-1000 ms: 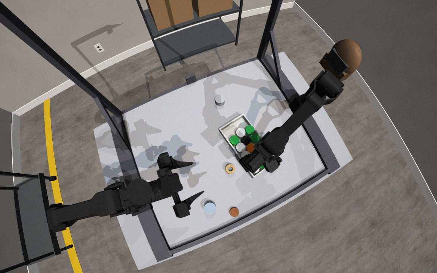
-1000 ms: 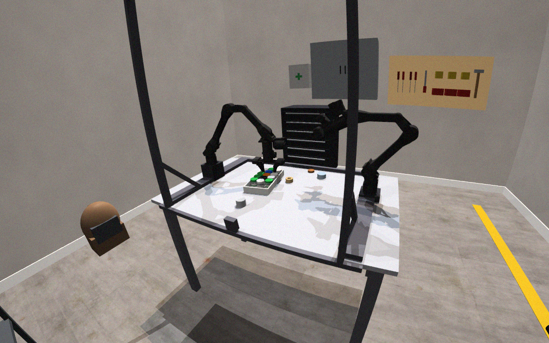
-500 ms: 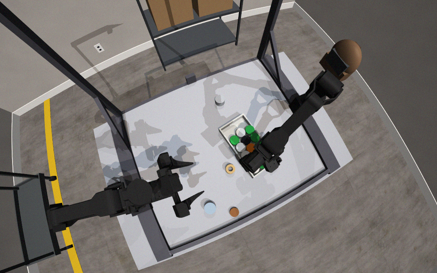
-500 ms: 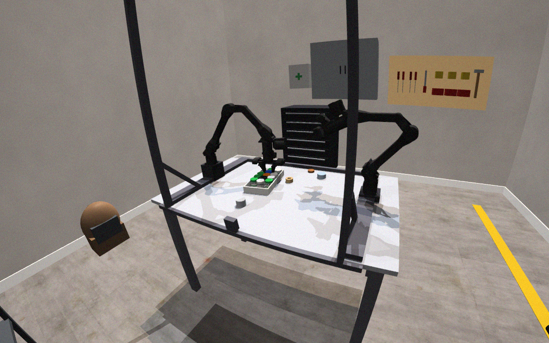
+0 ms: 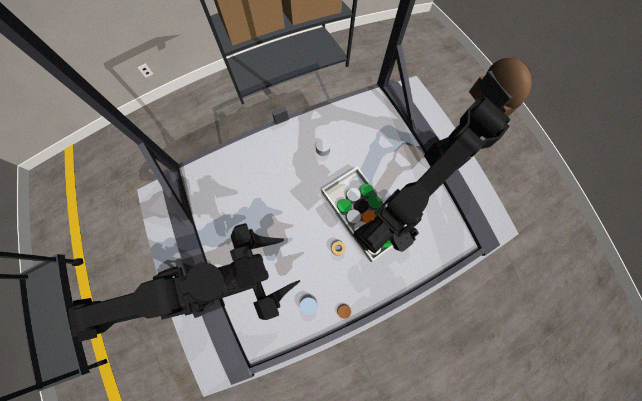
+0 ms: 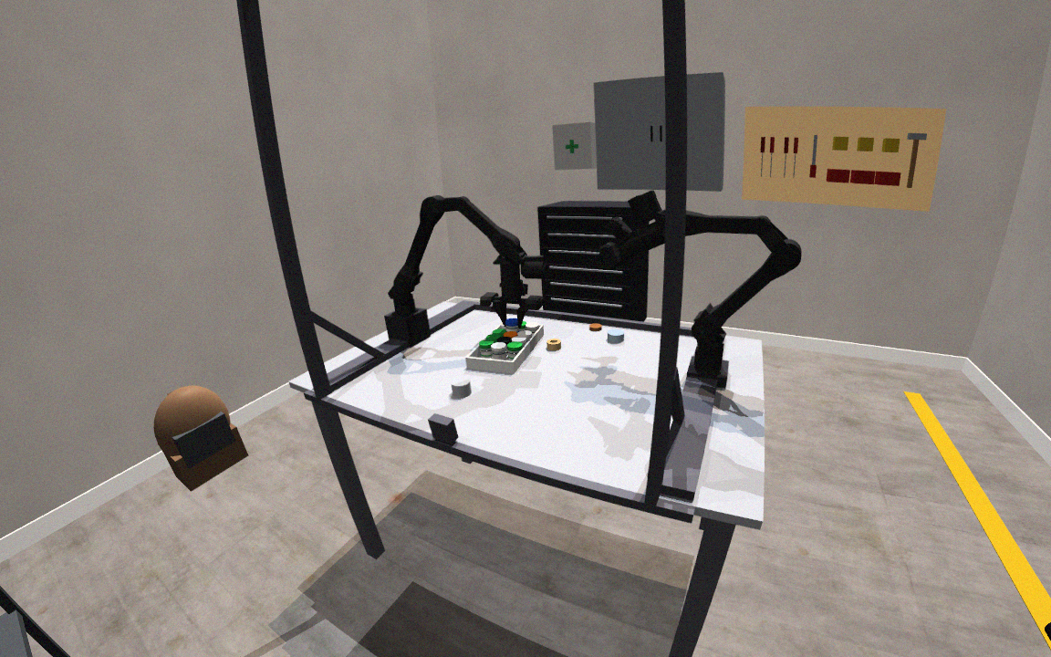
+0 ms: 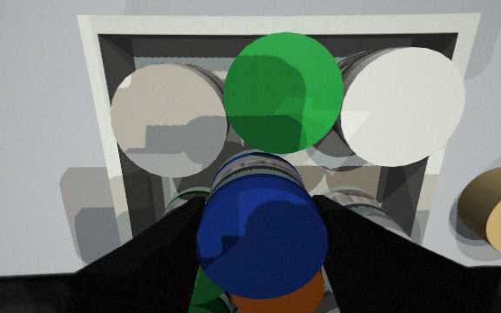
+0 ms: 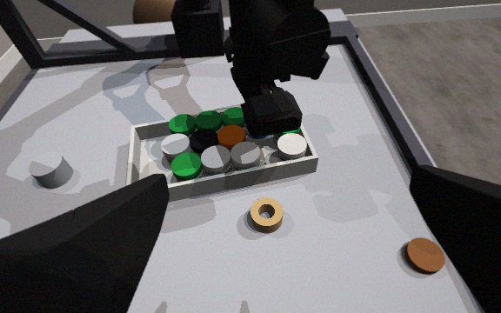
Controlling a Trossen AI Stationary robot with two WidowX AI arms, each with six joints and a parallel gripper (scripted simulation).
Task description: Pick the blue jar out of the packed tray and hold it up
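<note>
Now: the orange jar 60 mm below my left hand, 40 mm behind it and 10 mm to the right of it. Also, from my left hand: pale blue disc (300 mm to the right, 90 mm ahead, 70 mm below); then blue jar (30 mm below); then brown disc (220 mm to the right, 160 mm ahead, 80 mm below).
</note>
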